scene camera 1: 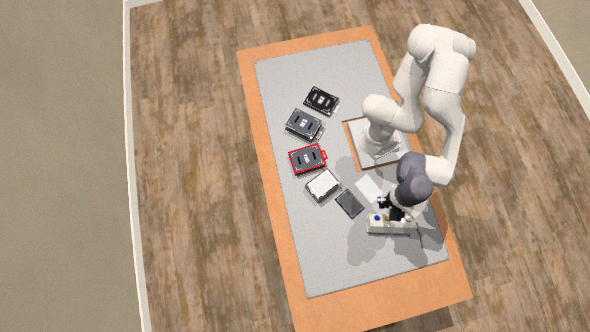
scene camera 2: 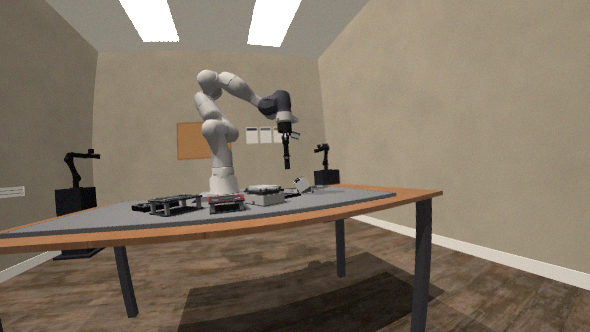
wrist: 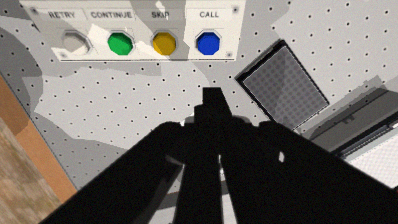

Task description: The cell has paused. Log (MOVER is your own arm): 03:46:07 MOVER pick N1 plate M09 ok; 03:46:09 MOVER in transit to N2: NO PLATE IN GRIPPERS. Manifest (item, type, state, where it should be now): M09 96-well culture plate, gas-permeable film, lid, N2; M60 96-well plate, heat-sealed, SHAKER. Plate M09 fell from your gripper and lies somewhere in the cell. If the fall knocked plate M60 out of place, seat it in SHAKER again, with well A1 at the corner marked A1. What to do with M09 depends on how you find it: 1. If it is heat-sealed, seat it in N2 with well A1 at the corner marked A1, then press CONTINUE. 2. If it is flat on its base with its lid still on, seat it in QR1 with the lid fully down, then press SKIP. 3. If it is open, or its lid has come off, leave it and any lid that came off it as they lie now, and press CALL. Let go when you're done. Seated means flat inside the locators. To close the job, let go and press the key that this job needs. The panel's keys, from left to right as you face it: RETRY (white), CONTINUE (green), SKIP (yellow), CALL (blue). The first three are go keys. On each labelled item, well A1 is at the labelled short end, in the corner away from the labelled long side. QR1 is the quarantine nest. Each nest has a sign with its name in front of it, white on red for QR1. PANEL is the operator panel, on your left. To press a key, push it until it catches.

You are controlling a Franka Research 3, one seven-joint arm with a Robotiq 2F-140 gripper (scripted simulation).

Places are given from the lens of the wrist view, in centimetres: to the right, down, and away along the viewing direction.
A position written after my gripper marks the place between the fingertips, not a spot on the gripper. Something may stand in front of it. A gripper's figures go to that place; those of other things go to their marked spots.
my gripper [wrist: 211, 101]: 1, -1, 17
dark plate [wrist: 278, 83]: 12, -4, 28
